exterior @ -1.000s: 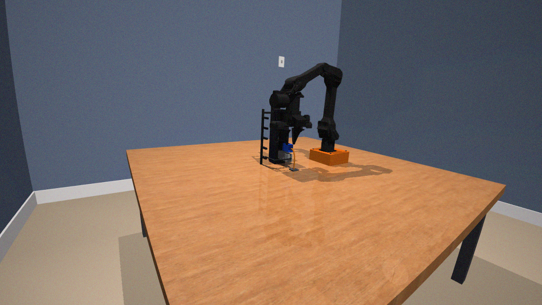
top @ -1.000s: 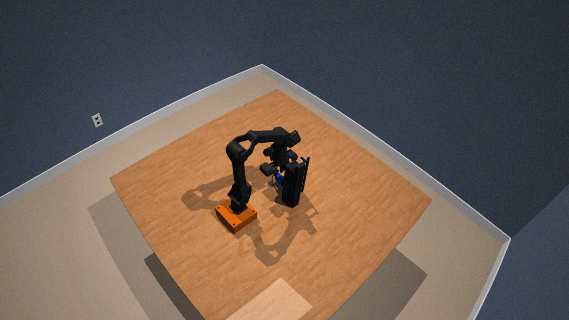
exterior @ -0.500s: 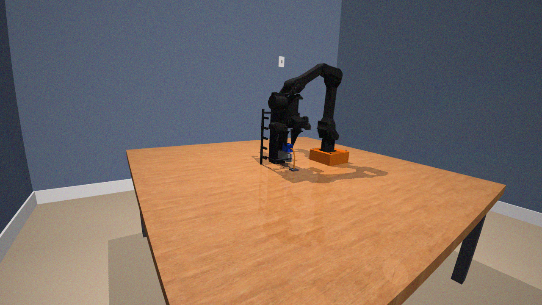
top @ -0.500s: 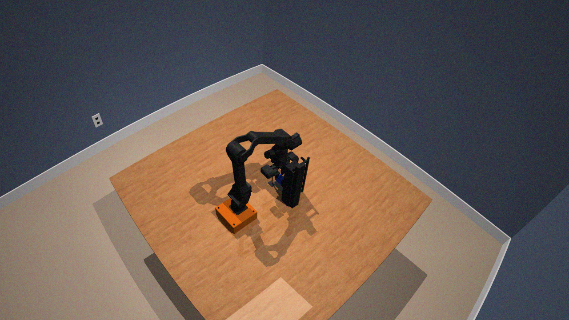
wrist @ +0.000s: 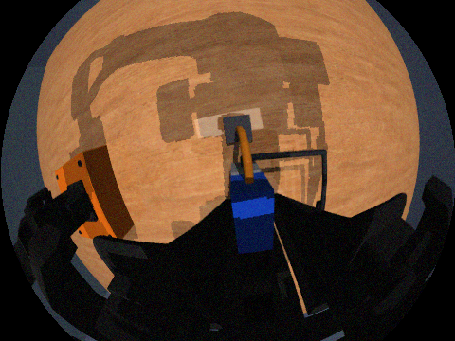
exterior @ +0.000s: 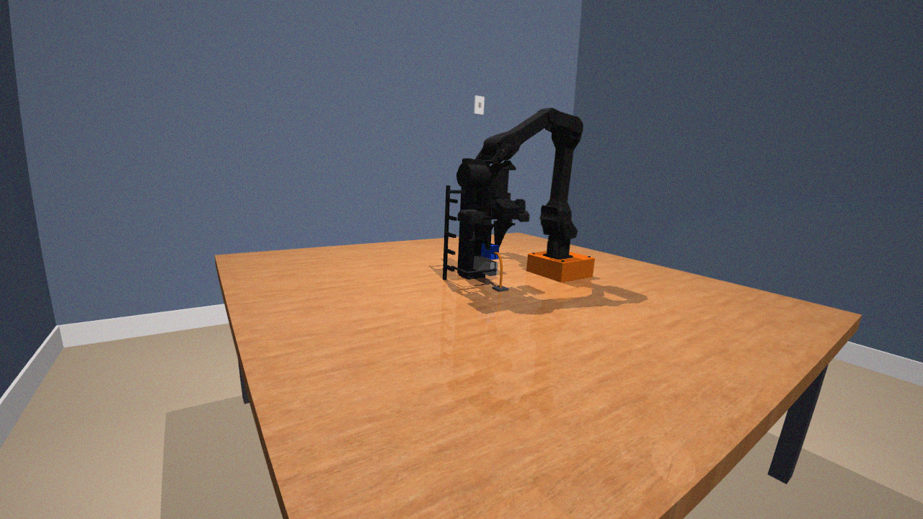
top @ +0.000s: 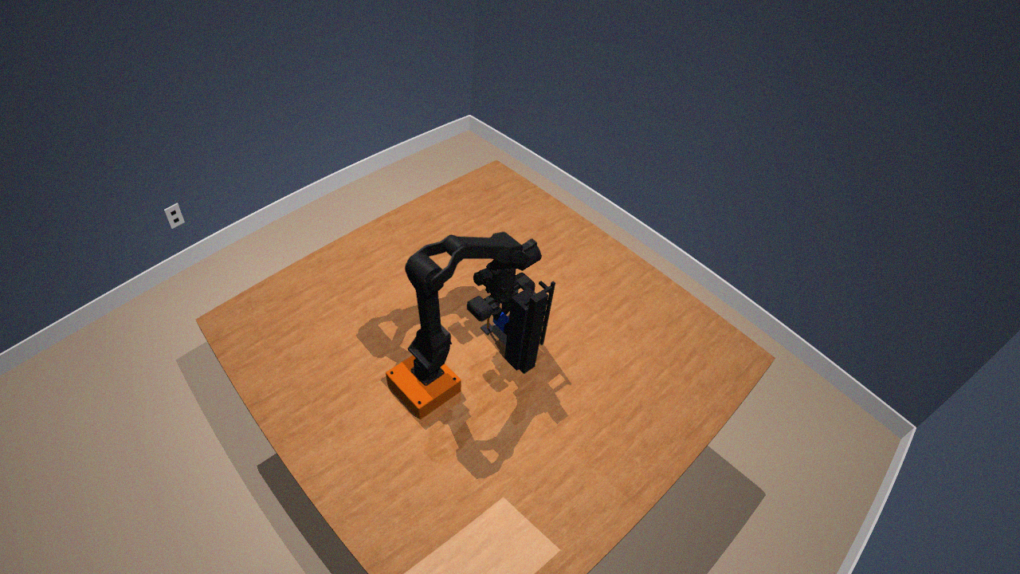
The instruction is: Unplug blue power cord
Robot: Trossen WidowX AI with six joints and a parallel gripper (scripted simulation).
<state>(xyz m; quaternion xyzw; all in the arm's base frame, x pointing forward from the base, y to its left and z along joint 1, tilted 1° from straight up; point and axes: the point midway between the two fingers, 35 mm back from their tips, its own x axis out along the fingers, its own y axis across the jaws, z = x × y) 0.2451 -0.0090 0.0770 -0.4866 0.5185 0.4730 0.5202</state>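
The grey pad is 40 mm to the left of my gripper tip and 90 mm below it. The rest, counted from my gripper tip: blue plug (30 mm to the right).
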